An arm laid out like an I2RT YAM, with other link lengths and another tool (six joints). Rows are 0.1 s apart.
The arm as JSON. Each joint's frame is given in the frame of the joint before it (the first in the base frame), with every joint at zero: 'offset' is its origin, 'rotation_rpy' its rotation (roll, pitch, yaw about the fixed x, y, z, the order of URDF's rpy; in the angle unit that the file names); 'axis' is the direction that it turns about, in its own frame. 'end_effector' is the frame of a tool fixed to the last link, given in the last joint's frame.
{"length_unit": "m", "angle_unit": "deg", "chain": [
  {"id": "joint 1", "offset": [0.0, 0.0, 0.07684], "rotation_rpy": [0.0, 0.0, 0.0], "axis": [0.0, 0.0, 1.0]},
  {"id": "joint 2", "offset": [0.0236, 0.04, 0.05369], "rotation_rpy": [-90.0, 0.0, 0.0], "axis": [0.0, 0.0, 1.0]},
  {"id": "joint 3", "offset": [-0.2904, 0.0, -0.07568], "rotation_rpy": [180.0, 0.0, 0.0], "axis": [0.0, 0.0, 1.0]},
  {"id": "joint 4", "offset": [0.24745, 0.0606, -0.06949], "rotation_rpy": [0.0, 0.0, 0.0], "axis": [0.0, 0.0, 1.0]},
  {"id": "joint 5", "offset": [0.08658, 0.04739, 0.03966], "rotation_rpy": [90.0, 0.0, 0.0], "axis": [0.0, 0.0, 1.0]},
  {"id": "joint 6", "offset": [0.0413, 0.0, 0.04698], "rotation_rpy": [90.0, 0.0, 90.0], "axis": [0.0, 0.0, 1.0]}
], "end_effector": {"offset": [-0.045, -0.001, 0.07], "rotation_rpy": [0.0, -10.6, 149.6]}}
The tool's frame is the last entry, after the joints.
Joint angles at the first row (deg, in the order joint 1, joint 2, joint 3, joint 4, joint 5, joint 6):
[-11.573 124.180 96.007 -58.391 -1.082 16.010]
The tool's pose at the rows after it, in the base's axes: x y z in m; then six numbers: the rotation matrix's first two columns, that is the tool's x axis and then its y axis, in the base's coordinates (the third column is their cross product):
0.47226, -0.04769, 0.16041, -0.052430, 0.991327, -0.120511, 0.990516, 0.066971, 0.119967
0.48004, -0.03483, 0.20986, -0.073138, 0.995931, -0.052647, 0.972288, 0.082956, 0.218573
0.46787, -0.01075, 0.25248, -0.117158, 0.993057, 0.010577, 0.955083, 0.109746, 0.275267
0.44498, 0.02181, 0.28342, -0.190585, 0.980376, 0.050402, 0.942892, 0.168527, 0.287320
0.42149, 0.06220, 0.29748, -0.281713, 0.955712, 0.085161, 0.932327, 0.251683, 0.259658
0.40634, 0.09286, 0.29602, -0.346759, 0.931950, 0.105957, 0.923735, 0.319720, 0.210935
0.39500, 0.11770, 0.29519, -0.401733, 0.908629, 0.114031, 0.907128, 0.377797, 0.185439
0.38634, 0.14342, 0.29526, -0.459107, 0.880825, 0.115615, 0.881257, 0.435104, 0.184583
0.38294, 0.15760, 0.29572, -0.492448, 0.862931, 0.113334, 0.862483, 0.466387, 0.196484
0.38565, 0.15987, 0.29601, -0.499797, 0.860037, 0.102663, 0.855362, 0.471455, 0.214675
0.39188, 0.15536, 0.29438, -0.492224, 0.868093, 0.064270, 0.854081, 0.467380, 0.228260
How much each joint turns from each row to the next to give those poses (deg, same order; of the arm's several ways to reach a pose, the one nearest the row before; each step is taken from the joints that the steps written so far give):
[0.066 -0.153 9.835 -7.738 -4.240 -0.939]
[0.524 -1.900 6.167 -3.629 -5.333 -0.416]
[1.683 -3.978 1.790 -3.539 -4.481 -0.044]
[3.148 -3.957 0.416 -4.482 -2.579 -0.589]
[4.830 -2.143 0.106 -4.522 -1.530 -0.438]
[4.197 0.000 0.044 -3.126 -0.284 -0.021]
[3.606 0.001 0.003 -1.553 0.000 0.000]
[3.760 0.000 -0.001 -0.044 -0.066 0.087]
[2.031 0.000 0.000 0.678 -0.087 -0.066]
[0.285 -0.002 -0.002 1.159 0.262 -0.087]
[-0.372 0.003 0.003 1.397 1.902 0.043]

